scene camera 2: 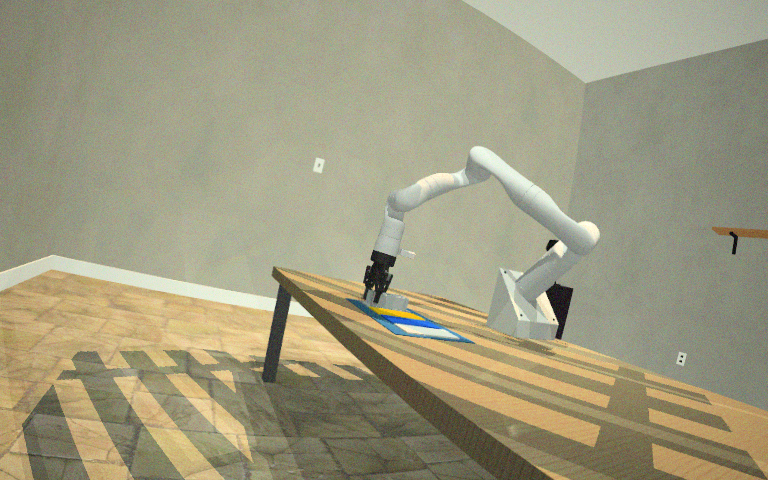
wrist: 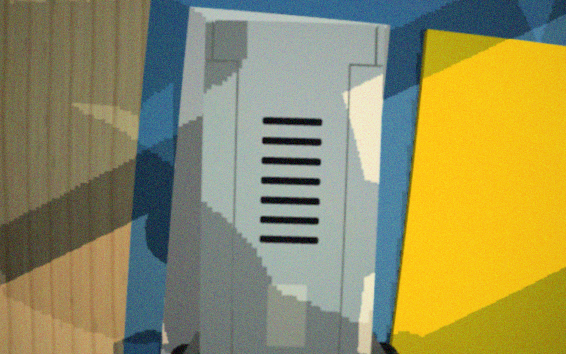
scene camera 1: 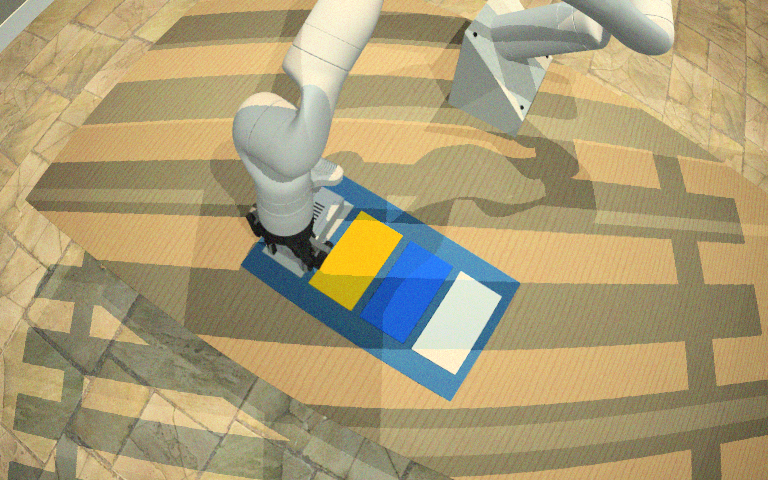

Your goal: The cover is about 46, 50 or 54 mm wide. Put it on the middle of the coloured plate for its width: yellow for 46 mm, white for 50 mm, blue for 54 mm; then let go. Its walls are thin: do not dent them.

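Where they show: gripper, fingertip midpoint: (scene camera 2: 369, 301) (scene camera 1: 291, 258); arm's base at its link origin: (scene camera 2: 525, 289) (scene camera 1: 505, 37).
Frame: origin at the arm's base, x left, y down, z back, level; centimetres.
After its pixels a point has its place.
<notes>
The grey cover (scene camera 1: 332, 204) @[x -9.0, y 10.6, z -41.7 cm] (scene camera 2: 396, 301) @[x -7.9, y 12.1, z -43.9 cm] (wrist: 300, 100) @[x -10.5, y 10.6, z -42.2 cm] with several black slots lies flat at one end of the blue mat (scene camera 1: 484, 271) @[x 16.7, y 15.0, z -36.3 cm] (wrist: 162, 65) @[x -16.2, y 15.1, z -40.7 cm], beside the yellow plate (scene camera 1: 356, 249) @[x -2.5, y 14.7, z -44.6 cm] (scene camera 2: 396, 312) @[x -3.7, y 14.8, z -45.2 cm] (wrist: 490, 175) @[x -2.5, y 14.7, z -44.0 cm]. The blue plate (scene camera 1: 406, 291) @[x 7.7, y 14.7, z -46.2 cm] (scene camera 2: 404, 322) @[x 10.5, y 14.7, z -49.3 cm] is in the middle and the white plate (scene camera 1: 458, 322) @[x 17.3, y 14.6, z -46.1 cm] (scene camera 2: 424, 330) @[x 17.4, y 14.6, z -47.0 cm] at the far end. My gripper (scene camera 1: 294, 257) @[x -10.2, y 13.9, z -51.8 cm] (scene camera 2: 372, 298) @[x -10.2, y 13.9, z -51.8 cm] (wrist: 284, 349) @[x -10.2, y 13.9, z -51.8 cm] points down and is shut on the cover, across its width. The fingertips barely show at the wrist view's bottom edge. Whether the cover touches the mat is not clear.
The mat lies on the striped-shadowed wooden table (scene camera 1: 526, 367) @[x 31.1, y 15.3, z -46.7 cm] (scene camera 2: 509, 384) @[x 52.0, y 15.3, z -48.0 cm], near the table's edge. The robot's base (scene camera 1: 487, 90) @[x 1.7, y 6.1, z -9.4 cm] (scene camera 2: 512, 311) @[x 6.1, y 7.6, z -9.2 cm] stands on the table, behind the mat. The arm partly hides the cover in scene camera 1.
</notes>
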